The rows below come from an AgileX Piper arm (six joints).
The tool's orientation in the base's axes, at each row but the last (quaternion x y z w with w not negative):
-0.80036, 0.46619, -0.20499, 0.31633
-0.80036, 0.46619, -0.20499, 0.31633
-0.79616, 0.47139, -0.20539, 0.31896
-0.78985, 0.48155, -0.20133, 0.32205
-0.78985, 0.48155, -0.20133, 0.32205
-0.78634, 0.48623, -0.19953, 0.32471
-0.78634, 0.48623, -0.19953, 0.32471
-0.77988, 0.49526, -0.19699, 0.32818
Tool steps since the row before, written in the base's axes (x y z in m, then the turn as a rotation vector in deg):
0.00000, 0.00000, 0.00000, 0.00, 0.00, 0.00
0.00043, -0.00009, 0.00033, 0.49, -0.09, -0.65
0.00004, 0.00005, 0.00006, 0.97, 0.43, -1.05
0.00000, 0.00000, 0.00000, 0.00, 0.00, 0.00
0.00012, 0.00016, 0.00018, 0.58, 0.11, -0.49
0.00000, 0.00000, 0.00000, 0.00, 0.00, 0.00
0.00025, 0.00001, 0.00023, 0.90, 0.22, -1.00
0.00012, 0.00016, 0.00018, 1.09, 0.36, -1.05
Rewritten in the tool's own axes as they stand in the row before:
0.00000, 0.00000, 0.00000, 0.00, 0.00, 0.00
0.00030, -0.00046, 0.00000, 0.29, 0.18, 0.74
-0.00002, -0.00008, 0.00000, 0.05, -0.02, 1.49
0.00000, 0.00000, 0.00000, 0.00, 0.00, 0.00
-0.00009, -0.00025, 0.00000, 0.16, -0.06, 0.75
0.00000, 0.00000, 0.00000, 0.00, 0.00, 0.00
0.00010, -0.00032, 0.00000, 0.21, 0.06, 1.35
-0.00010, -0.00025, 0.00000, 0.16, -0.06, 1.55

